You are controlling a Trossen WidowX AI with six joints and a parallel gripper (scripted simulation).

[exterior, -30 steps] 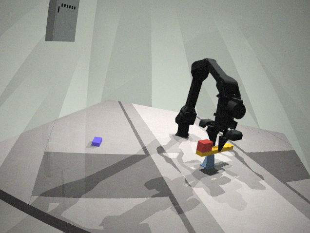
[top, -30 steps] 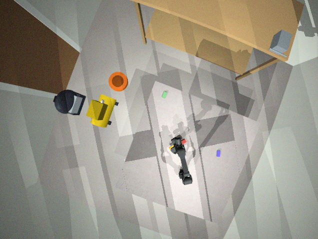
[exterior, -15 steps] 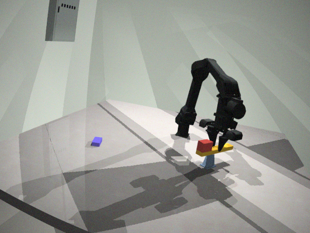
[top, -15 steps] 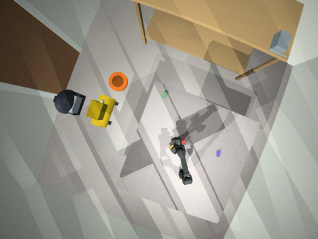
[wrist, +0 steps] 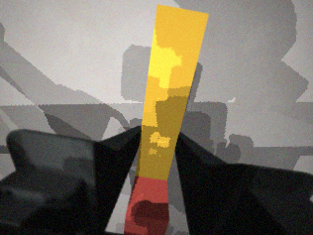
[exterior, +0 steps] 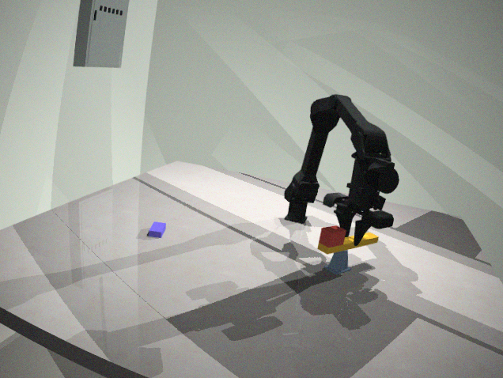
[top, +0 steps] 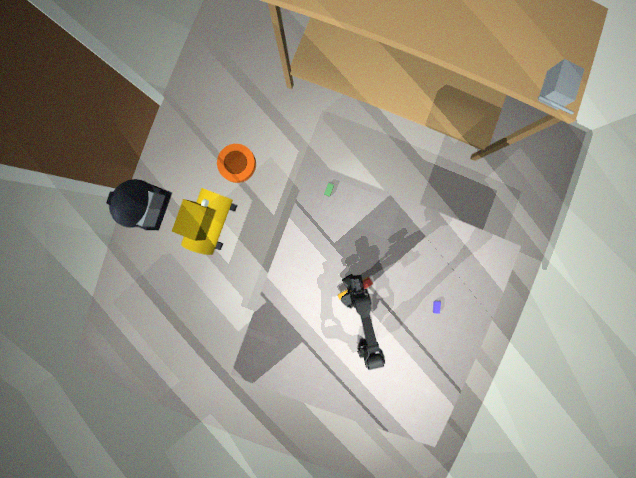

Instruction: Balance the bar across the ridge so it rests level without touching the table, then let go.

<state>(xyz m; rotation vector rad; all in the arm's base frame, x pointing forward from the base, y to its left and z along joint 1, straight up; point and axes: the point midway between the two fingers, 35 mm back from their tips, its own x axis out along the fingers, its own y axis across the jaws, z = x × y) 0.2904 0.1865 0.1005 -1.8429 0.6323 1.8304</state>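
Right now the ridge is 2 cm ahead of my gripper tip, 2 cm to the right of it and 1 cm below it. From my gripper tip the other things lie so: small purple block 6 cm ahead, 49 cm to the right, 6 cm below; small green block 45 cm ahead, 31 cm to the left, 6 cm below.
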